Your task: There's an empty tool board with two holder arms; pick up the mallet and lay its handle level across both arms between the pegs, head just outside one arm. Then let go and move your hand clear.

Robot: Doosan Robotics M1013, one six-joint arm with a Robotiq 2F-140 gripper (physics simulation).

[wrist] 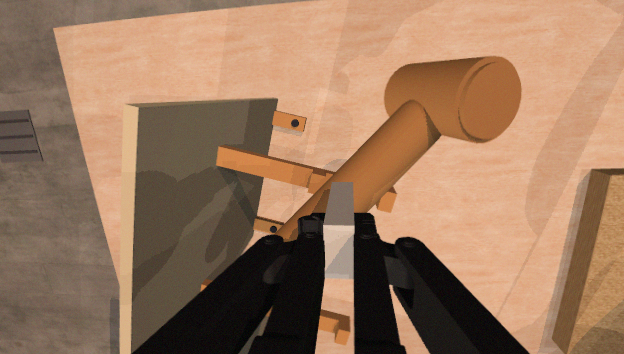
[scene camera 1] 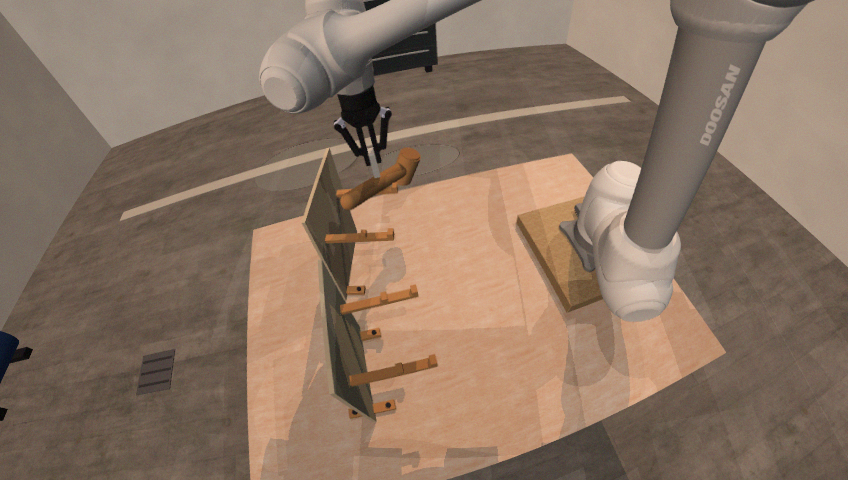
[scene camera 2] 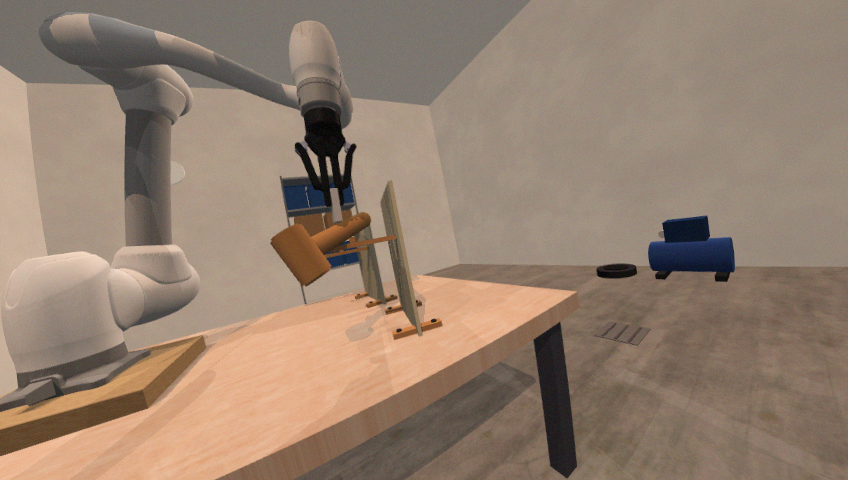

Scene:
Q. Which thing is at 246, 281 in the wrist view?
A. The gripper.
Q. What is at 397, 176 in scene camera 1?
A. A wooden mallet.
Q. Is the gripper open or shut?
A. Shut.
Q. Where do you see a tool board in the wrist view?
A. At 192, 171

